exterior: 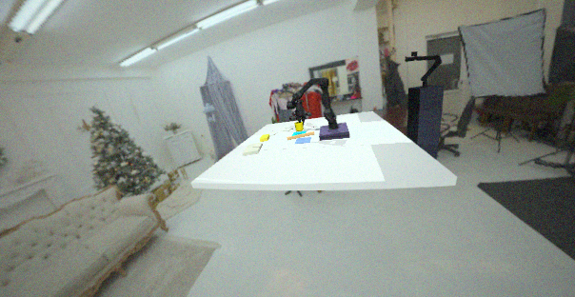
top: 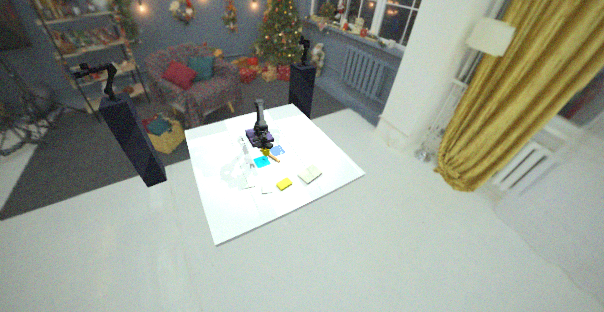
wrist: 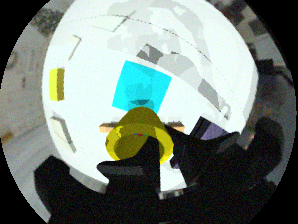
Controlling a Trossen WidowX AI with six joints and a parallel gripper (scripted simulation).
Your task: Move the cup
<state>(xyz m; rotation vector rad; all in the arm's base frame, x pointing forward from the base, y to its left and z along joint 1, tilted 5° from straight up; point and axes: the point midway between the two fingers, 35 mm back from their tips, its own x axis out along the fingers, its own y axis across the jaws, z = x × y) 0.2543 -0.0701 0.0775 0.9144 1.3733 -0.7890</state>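
The wooden stick lies 2 cm ahead of my gripper tip, 5 cm to the left of it and 8 cm below it. Round my gripper tip: cream slab (38 cm ahead, 24 cm to the left, 7 cm below); yellow cup (2 cm ahead, 1 cm to the left).
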